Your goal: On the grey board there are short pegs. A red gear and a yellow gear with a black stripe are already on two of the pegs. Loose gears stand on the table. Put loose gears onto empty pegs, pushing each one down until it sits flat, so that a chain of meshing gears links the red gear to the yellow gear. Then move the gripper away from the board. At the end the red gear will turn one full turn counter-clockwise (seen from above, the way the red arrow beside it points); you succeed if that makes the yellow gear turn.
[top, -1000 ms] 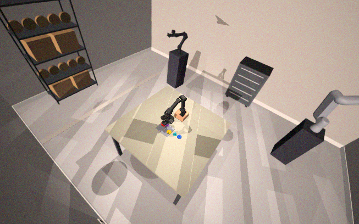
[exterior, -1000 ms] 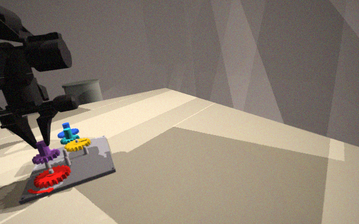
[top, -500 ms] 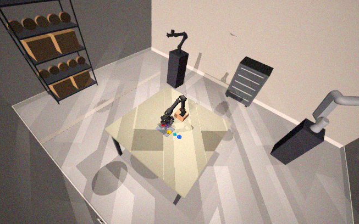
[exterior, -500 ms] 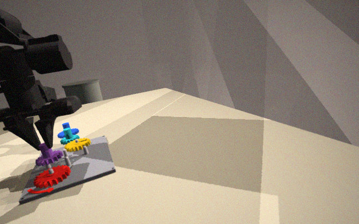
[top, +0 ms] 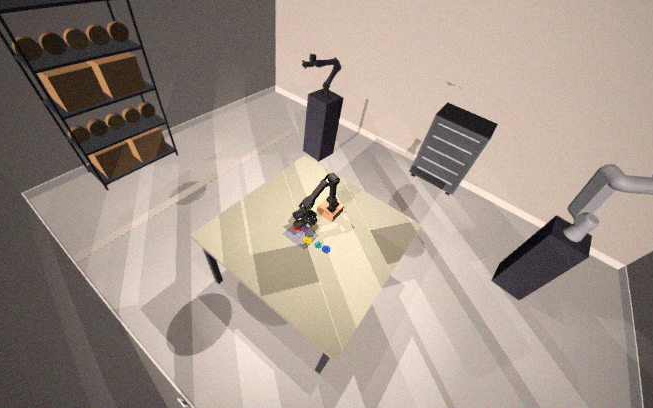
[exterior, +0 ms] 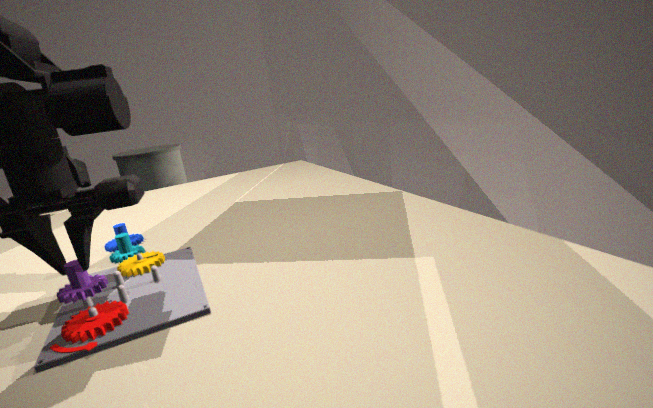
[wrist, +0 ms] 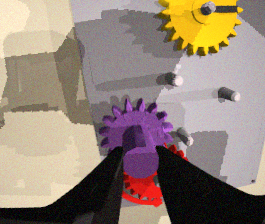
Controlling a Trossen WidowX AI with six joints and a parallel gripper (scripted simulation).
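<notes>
Now: the red gear 2 cm ahead of my gripper tip, 5 cm to the right of it and 4 cm below it. Round my gripper tip: grey board: 5 cm ahead, 1 cm to the left, 5 cm below; then red arrow: 1 cm ahead, 9 cm to the right, 5 cm below; then purple gear: 1 cm below.
</notes>
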